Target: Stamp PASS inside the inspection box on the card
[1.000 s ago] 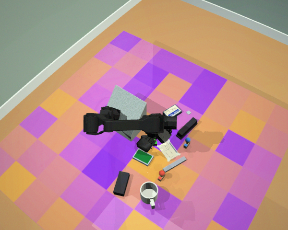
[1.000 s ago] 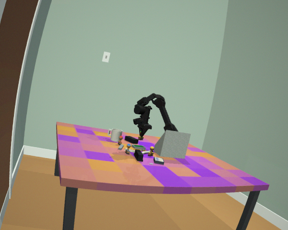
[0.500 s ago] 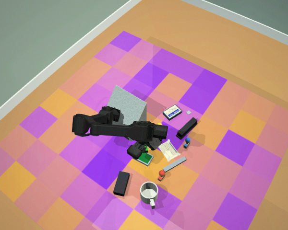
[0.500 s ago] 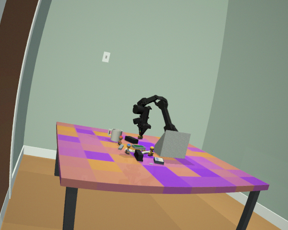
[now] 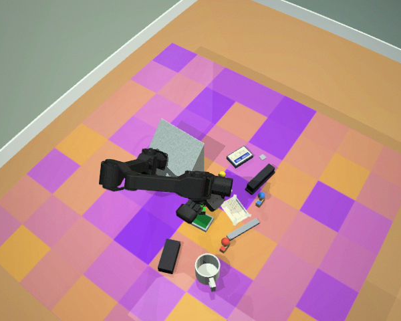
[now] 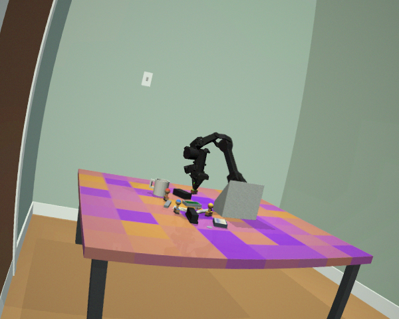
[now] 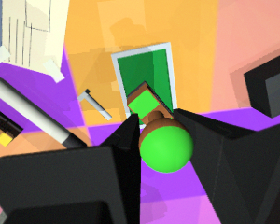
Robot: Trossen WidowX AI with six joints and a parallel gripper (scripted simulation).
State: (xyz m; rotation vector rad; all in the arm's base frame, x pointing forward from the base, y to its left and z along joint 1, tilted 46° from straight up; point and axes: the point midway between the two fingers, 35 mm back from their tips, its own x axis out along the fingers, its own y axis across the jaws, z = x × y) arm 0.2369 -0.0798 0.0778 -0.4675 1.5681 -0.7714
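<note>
Now: gripper tip 80 mm above the green ink pad. The rest, counted from my gripper tip: bolt (70 mm to the left, 80 mm below); green-knobbed stamp (right at my gripper tip); white marker (30 mm behind, 120 mm to the left, 80 mm below).
</note>
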